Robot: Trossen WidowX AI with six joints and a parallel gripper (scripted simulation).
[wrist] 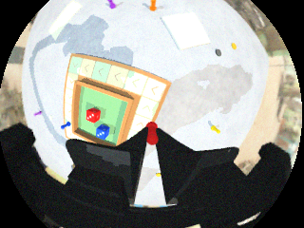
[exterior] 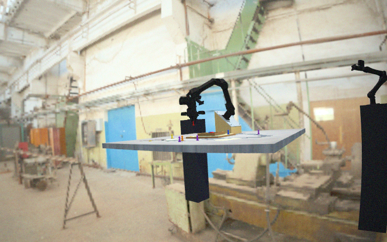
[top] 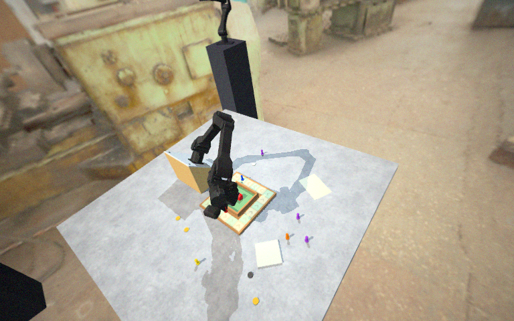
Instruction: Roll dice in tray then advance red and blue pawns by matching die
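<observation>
The blue pawn is 16 cm behind my gripper tip, 22 cm to the left of it and 8 cm below it. The rest, counted from my gripper tip: red pawn: 1 cm above; yellow pawn: 4 cm ahead, 22 cm to the right, 9 cm below; orange pawn: 25 cm ahead, 12 cm to the left, 9 cm below.
</observation>
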